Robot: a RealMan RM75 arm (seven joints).
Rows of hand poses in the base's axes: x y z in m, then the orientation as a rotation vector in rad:
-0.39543 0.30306 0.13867 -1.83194 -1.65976 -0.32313
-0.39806 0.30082 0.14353 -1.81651 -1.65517 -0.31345
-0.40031 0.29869 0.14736 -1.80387 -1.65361 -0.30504
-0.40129 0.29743 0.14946 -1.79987 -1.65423 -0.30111
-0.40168 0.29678 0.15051 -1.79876 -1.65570 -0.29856
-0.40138 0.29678 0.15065 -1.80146 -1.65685 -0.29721
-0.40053 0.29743 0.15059 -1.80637 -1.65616 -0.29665
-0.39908 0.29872 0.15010 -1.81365 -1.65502 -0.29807
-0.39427 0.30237 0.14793 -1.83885 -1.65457 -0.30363
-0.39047 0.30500 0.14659 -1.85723 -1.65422 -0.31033
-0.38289 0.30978 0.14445 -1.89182 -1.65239 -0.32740
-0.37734 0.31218 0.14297 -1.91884 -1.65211 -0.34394
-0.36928 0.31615 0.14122 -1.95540 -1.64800 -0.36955
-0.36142 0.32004 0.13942 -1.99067 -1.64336 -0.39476
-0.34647 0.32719 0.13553 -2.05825 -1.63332 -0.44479
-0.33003 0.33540 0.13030 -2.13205 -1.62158 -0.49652
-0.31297 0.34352 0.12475 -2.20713 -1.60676 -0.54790
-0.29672 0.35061 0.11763 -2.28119 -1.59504 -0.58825
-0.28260 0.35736 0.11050 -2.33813 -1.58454 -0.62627
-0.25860 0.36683 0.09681 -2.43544 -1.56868 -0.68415
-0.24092 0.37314 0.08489 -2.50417 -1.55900 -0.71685
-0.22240 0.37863 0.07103 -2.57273 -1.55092 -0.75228
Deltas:
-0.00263 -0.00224 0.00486 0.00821 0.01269 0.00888
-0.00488 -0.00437 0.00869 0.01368 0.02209 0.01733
-0.00586 -0.00563 0.01079 0.01435 0.02516 0.02086
-0.00625 -0.00628 0.01184 0.01333 0.02613 0.02281
-0.00595 -0.00628 0.01198 0.01048 0.02552 0.02219
-0.00510 -0.00563 0.01192 0.00739 0.02490 0.01927
-0.00365 -0.00434 0.01143 0.00378 0.02271 0.01433
0.00116 -0.00069 0.00926 -0.01010 0.01264 -0.00126
0.00496 0.00194 0.00792 -0.01917 0.00370 -0.01325
0.01254 0.00672 0.00578 -0.03403 -0.01520 -0.03731
0.01809 0.00912 0.00430 -0.04505 -0.03261 -0.05621
0.02615 0.01309 0.00255 -0.05729 -0.05610 -0.08410
0.03401 0.01698 0.00075 -0.06897 -0.07886 -0.11117
0.04896 0.02413 -0.00314 -0.09124 -0.12335 -0.16327
0.06540 0.03234 -0.00837 -0.11783 -0.17054 -0.21867
0.08246 0.04046 -0.01392 -0.14567 -0.21709 -0.27485
0.09871 0.04755 -0.02104 -0.17920 -0.25909 -0.32524
0.11283 0.05430 -0.02817 -0.20303 -0.29529 -0.36547
0.13683 0.06377 -0.04186 -0.24863 -0.35491 -0.42987
0.15451 0.07008 -0.05378 -0.28499 -0.39355 -0.47149
0.17303 0.07557 -0.06764 -0.32198 -0.43503 -0.51180

